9 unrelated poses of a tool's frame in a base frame.
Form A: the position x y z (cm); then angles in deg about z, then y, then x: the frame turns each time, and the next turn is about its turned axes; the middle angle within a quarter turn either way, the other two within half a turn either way.
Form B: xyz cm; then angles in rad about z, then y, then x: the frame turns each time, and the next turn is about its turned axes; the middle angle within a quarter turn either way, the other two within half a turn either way. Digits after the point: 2 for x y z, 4 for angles.
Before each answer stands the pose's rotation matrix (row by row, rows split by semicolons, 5 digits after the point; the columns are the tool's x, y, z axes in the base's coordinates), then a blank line. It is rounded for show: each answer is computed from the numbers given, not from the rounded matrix.
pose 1, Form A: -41.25 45.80 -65.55 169.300 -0.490 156.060
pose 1, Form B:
-0.98258 0.17310 0.06766; 0.18566 0.89744 0.40018; 0.00855 0.40576 -0.91394

-41.25 45.80 -65.55 2.9548 -0.0086 2.7238
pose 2, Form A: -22.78 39.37 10.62 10.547 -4.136 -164.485
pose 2, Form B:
0.98054 0.19534 0.01936; 0.18257 -0.94375 0.27569; 0.07212 -0.26679 -0.96105

-22.78 39.37 10.62 0.1841 -0.0722 -2.8708
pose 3, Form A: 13.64 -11.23 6.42 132.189 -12.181 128.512
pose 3, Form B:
-0.65646 0.57224 0.49153; 0.72425 0.29585 0.62284; 0.21100 0.76486 -0.60866

13.64 -11.23 6.42 2.3071 -0.2126 2.2430
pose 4, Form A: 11.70 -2.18 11.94 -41.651 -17.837 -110.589
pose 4, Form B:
0.71129 -0.01945 0.70263; -0.63265 -0.45333 0.62789; 0.30631 -0.89113 -0.33476

11.70 -2.18 11.94 -0.7269 -0.3113 -1.9301
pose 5, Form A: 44.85 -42.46 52.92 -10.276 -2.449 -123.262
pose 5, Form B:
0.98306 -0.06268 0.17222; -0.17823 -0.54604 0.81858; 0.04273 -0.83541 -0.54797

44.85 -42.46 52.92 -0.1794 -0.0427 -2.1513
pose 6, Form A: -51.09 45.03 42.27 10.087 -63.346 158.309
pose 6, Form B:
0.44167 -0.16248 0.88234; 0.07857 -0.97268 -0.21844; 0.89373 0.16580 -0.41684

-51.09 45.03 42.27 0.1761 -1.1056 2.7630
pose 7, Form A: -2.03 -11.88 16.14 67.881 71.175 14.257
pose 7, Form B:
0.12150 -0.81010 0.57356; 0.29893 0.58088 0.75711; -0.94651 0.07947 0.31274

-2.03 -11.88 16.14 1.1847 1.2422 0.2488
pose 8, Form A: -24.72 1.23 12.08 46.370 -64.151 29.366
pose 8, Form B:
0.30084 -0.93532 -0.18622; 0.31558 0.28190 -0.90606; 0.89995 0.21381 0.37998

-24.72 1.23 12.08 0.8093 -1.1196 0.5125
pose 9, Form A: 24.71 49.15 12.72 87.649 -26.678 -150.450
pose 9, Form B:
0.03665 0.87828 -0.47675; 0.89279 0.18556 0.41048; 0.44898 -0.44068 -0.77732

24.71 49.15 12.72 1.5298 -0.4656 -2.6258
